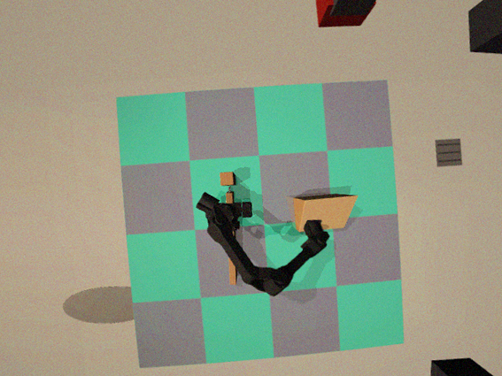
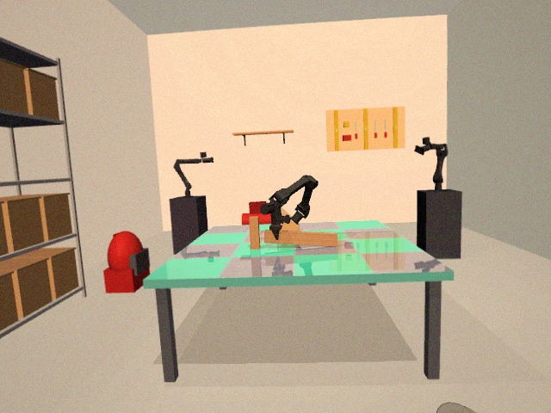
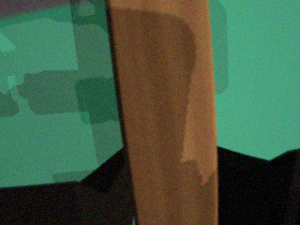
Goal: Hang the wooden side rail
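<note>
My gripper tip is 10 mm short of the headboard post, 120 mm to the left of it and 40 mm below it.
</note>
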